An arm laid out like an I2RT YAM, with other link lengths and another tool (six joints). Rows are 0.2 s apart.
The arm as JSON. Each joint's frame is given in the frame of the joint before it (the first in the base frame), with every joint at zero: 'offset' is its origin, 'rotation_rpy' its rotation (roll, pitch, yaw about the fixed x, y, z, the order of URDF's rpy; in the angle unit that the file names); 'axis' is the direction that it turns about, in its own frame. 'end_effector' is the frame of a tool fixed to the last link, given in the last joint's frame.
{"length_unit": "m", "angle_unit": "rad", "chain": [
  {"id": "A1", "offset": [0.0, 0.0, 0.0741], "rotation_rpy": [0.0, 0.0, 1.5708], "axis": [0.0, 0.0, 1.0]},
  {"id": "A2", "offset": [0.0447, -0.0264, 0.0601], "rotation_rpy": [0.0, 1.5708, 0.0], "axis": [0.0, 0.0, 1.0]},
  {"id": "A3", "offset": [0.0, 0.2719, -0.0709], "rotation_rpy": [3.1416, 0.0, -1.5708], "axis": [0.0, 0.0, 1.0]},
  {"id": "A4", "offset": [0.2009, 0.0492, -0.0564], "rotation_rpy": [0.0, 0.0, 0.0], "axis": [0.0, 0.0, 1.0]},
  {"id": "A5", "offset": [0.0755, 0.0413, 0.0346], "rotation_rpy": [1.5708, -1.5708, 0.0], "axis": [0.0, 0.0, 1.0]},
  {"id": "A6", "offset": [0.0, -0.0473, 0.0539], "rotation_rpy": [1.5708, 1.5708, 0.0], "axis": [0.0, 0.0, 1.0]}
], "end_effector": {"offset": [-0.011, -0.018, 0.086], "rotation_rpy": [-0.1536, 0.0, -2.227]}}
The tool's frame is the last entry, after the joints.
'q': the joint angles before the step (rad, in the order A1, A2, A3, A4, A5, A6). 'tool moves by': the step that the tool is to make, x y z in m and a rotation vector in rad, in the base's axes. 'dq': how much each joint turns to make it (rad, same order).
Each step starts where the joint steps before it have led.
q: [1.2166 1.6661 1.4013 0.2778 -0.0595 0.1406]
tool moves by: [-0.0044 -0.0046 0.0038 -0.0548 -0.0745 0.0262]
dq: [-0.0002 -0.0162 0.0405 -0.0888 -0.0261 -0.0892]
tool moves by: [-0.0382 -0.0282 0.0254 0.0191 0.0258 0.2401]
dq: [-0.0153 -0.1003 0.0014 -0.0869 -0.2558 0.0285]
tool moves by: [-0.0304 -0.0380 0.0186 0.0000 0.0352 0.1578]
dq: [-0.0137 -0.1152 -0.0167 -0.0968 -0.1717 0.0353]
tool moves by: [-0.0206 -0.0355 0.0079 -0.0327 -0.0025 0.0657]
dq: [-0.0036 -0.1053 -0.0019 -0.1426 -0.0689 -0.0189]
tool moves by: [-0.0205 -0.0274 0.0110 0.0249 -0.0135 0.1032]
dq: [-0.0058 -0.0739 -0.0099 -0.0405 -0.1089 -0.0078]
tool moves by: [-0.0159 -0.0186 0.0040 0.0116 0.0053 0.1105]
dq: [-0.0097 -0.0390 -0.0150 -0.0077 -0.1203 0.0112]
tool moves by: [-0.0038 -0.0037 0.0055 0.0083 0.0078 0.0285]
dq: [-0.0011 -0.0023 0.0137 0.0001 -0.0296 0.0157]
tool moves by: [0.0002 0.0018 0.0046 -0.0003 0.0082 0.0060]
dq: [0.0001 0.0137 0.0264 -0.0077 -0.0058 0.0113]
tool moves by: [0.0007 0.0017 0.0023 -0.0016 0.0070 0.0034]
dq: [-0.0013 0.0103 0.0148 -0.0020 -0.0046 0.0089]
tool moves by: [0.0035 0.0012 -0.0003 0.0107 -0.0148 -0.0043]
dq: [-0.0118 0.0050 -0.0016 0.0119 -0.0077 -0.0139]
